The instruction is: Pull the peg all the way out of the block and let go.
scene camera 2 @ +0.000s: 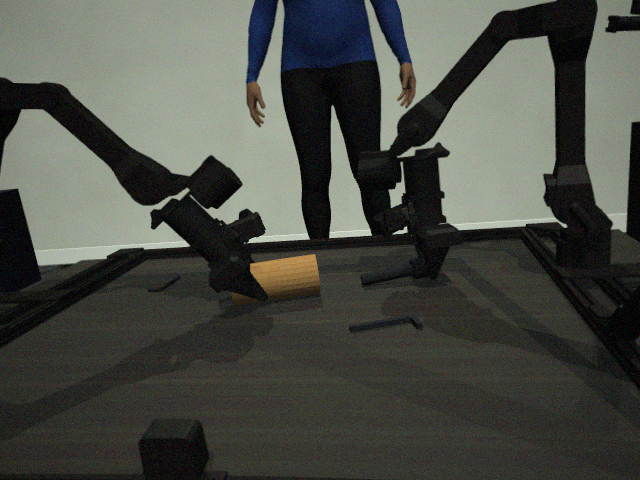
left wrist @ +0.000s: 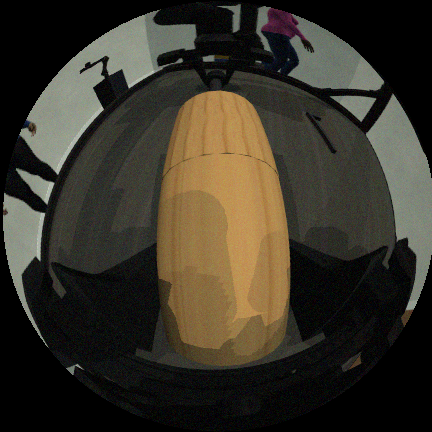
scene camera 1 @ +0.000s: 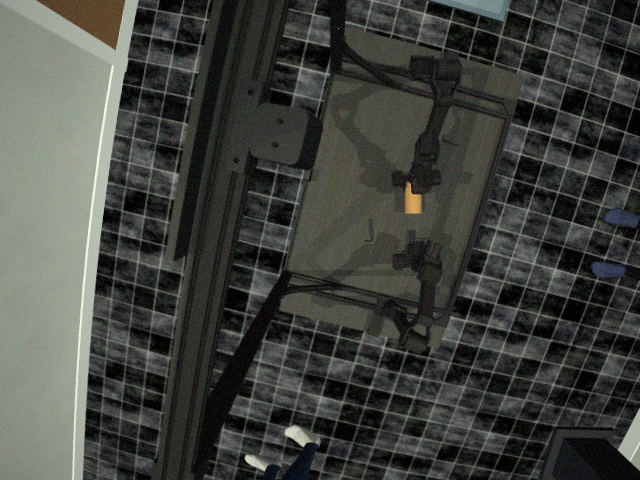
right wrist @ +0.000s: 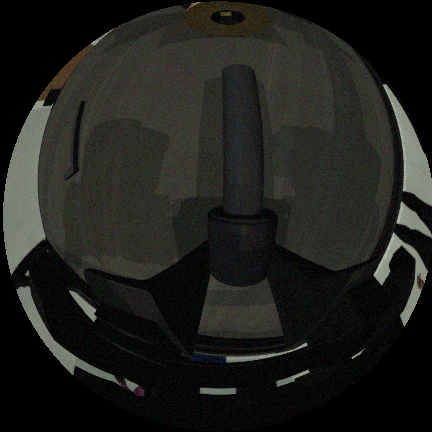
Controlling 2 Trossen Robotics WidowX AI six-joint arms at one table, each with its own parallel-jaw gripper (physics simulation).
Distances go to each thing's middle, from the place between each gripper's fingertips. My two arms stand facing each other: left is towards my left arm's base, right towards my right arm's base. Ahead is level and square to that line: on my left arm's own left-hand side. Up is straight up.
Labels:
My left gripper is now 20 mm to the left of the wooden block (scene camera 2: 284, 278) and 20 mm below it. Also, from my left hand: dark peg (scene camera 2: 417, 268): 30 mm ahead, 230 mm to the right, 10 mm above.
Right now my right hand is 60 mm to the right of the dark peg and 20 mm below it. The rest, counted from my right hand: wooden block 30 mm behind, 270 mm to the left, 30 mm above.

